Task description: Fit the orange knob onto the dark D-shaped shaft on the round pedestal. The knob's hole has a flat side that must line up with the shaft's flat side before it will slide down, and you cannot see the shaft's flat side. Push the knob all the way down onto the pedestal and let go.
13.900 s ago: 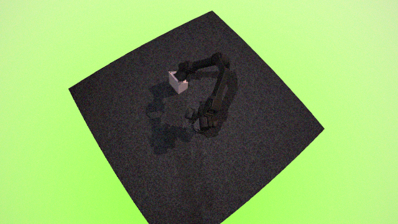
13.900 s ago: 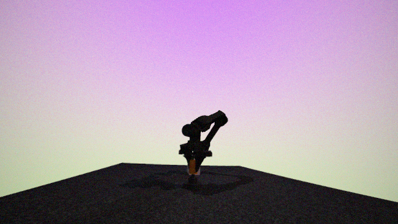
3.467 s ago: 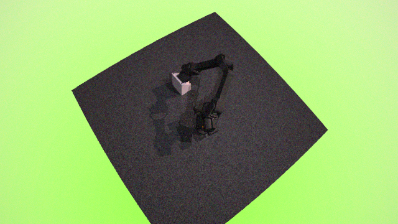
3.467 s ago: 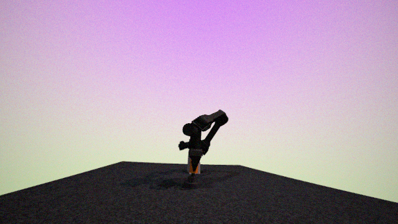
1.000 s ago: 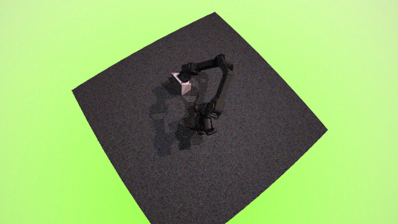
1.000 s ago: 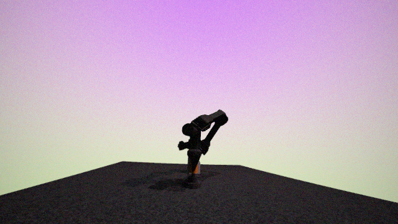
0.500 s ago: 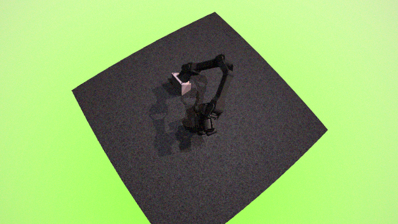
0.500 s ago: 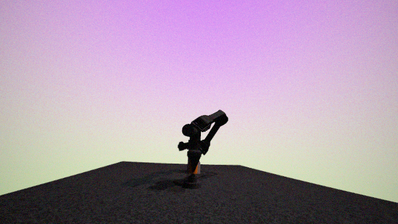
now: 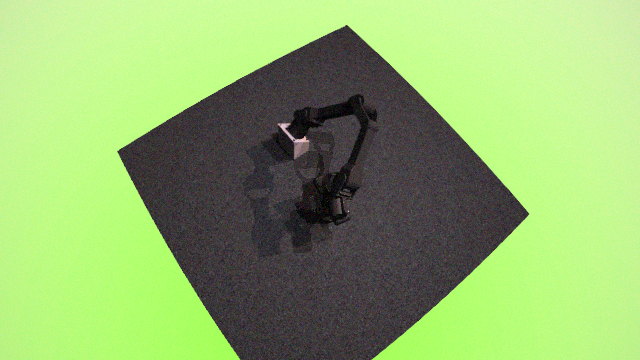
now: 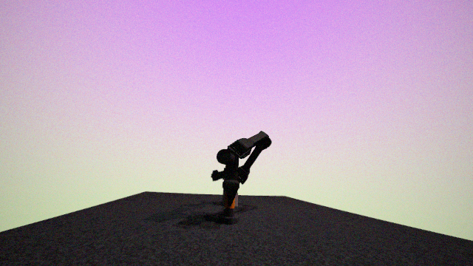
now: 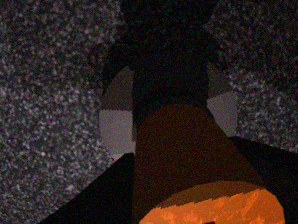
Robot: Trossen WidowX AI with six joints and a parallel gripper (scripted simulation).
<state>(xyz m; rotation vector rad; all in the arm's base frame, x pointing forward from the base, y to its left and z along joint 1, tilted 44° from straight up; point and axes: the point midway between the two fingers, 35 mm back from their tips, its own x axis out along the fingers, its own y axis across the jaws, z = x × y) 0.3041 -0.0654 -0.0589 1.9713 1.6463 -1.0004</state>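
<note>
Right now my gripper tip is 30 mm above the round pedestal. Round my gripper tip: orange knob: 20 mm above.
</note>
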